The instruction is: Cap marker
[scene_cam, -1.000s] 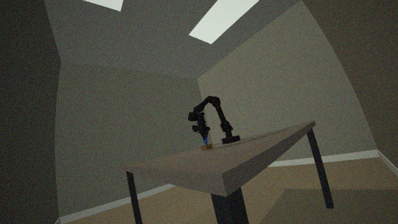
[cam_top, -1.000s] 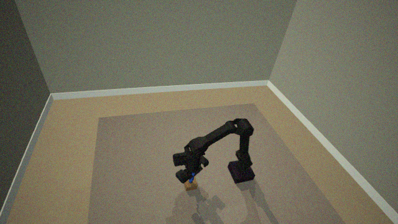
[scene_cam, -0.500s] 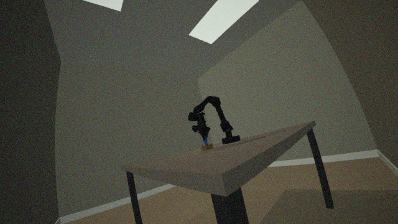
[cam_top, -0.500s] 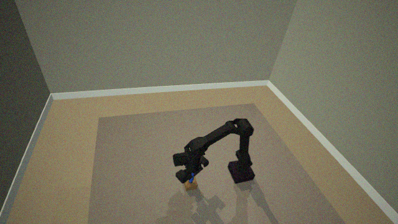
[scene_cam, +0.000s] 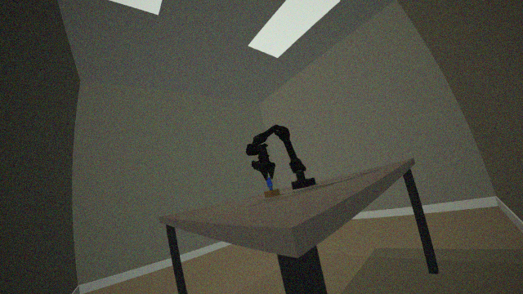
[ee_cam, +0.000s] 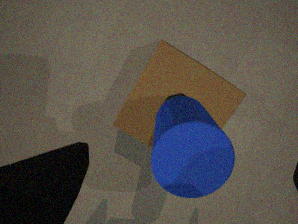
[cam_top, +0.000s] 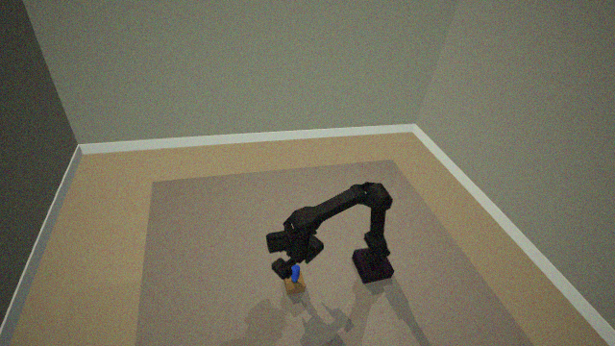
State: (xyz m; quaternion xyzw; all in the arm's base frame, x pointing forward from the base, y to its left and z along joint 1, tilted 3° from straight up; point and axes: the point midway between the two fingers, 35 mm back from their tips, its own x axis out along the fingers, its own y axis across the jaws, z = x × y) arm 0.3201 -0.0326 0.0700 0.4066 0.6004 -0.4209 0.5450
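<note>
Now: the blue cap 10 mm below my gripper tip. Round my gripper tip: holder block (80 mm below).
</note>
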